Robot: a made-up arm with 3 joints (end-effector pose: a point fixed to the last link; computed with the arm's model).
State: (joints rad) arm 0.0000 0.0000 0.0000
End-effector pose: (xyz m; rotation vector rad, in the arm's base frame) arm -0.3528 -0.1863 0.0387 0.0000 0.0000 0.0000
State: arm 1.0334 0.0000 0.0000
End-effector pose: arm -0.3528 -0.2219 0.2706 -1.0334 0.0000 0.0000
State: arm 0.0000 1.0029 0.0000
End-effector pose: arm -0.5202 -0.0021 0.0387 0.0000 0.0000 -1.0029
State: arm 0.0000 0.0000 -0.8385
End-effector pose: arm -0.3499 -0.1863 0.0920 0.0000 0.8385 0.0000
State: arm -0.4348 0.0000 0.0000
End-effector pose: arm -0.3528 -0.1069 -0.0261 0.4348 0.0000 0.0000
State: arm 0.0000 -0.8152 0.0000
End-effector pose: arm -0.1481 -0.1707 0.0387 0.0000 0.0000 0.8152
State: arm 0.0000 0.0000 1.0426
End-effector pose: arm -0.3022 -0.1863 -0.0026 0.0000 -1.0426 0.0000
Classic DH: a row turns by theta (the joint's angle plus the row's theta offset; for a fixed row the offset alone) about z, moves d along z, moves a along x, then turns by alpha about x. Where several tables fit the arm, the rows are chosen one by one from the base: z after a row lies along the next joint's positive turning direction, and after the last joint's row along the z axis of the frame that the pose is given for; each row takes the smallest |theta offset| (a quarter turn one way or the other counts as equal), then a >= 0, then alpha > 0; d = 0 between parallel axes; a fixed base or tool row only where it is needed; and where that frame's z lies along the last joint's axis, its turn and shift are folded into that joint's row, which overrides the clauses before.
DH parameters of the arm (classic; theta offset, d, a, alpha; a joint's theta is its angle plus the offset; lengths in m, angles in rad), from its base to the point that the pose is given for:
base (fixed): -1.5708 0.186 0 1.5708
joint 1: 0 0.2685 -0.0585 1.5708
joint 2: 1.5708 0.1239 0.0231 1.5708
joint 3: 0 0.2448 0.0612 1.5708
tool (fixed): 3.1416 -0.0234 0 0

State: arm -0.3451 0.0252 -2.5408
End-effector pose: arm -0.2605 -0.1519 0.0570 0.1672 2.5127 0.4278
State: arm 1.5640 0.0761 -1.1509
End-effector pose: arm -0.3563 -0.0788 0.3658 -1.3304 0.8391 -0.9373
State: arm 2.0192 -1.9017 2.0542
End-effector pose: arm -0.0454 -0.2212 0.1119 0.2541 0.2007 1.4098
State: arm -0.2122 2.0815 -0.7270
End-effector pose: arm -0.4408 0.2673 0.1406 0.8830 0.6568 -1.9467
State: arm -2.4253 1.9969 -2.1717
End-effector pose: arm -0.4882 -0.0863 0.3409 -1.1487 -1.2361 -0.7195
